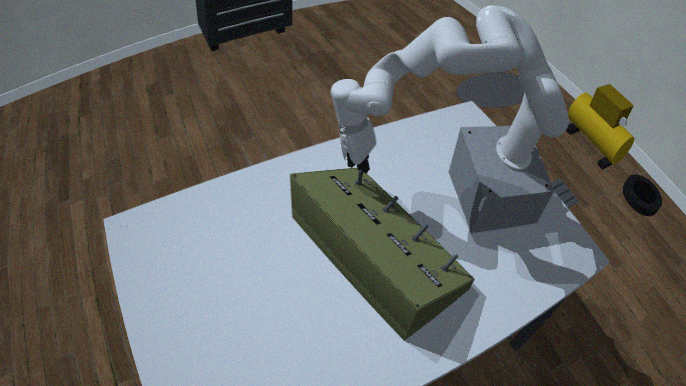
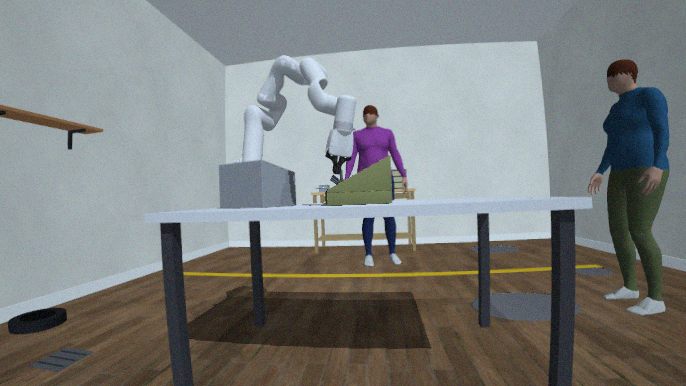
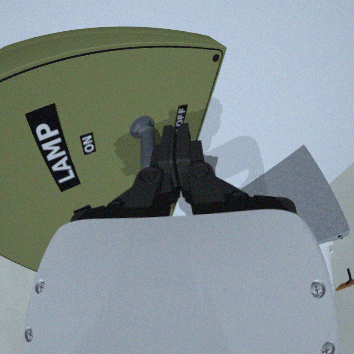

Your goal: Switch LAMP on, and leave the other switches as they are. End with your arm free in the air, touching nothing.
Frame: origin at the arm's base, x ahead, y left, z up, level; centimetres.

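Seen in the pictures: gripper, fingertip midpoint: (image 1: 363,170) (image 2: 336,174) (image 3: 178,142); arm's base, link origin: (image 1: 513,153) (image 2: 251,168).
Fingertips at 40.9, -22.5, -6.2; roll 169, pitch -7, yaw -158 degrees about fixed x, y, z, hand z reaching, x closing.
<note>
Offsets run from my fingertips to a thing's top centre, as dx, dy, dz. "*": to the spot under its first point.
The green sloped switch box (image 1: 345,250) (image 2: 367,187) (image 3: 100,80) stands on the white table (image 1: 210,280) (image 2: 450,206). The LAMP lever {+2.0, +1.2, +1.9} (image 1: 359,178) (image 2: 342,175) (image 3: 146,145) stands steeper than the other levers, between its ON label {* +6.5, +1.5, -0.9} (image 3: 88,143) and OFF label {* -1.2, +1.0, -4.8} (image 3: 181,116). The FAN lever {-0.1, +13.1, +0.7} (image 1: 391,204), PUMP lever {-0.9, +25.0, +0.7} (image 1: 421,233) and DRIVE lever {-1.7, +37.0, +0.7} (image 1: 450,263) lean toward the robot's base. My gripper (image 1: 359,168) (image 2: 336,172) (image 3: 178,142) is shut and empty, low beside the LAMP lever on its OFF side. Whether it touches the lever cannot be told.
The arm's grey base block (image 1: 480,165) (image 2: 240,185) (image 3: 300,195) stands on the table behind the box's lever side. A person in purple (image 2: 375,145) stands beyond the table, and a person in blue (image 2: 635,125) stands at the right.
</note>
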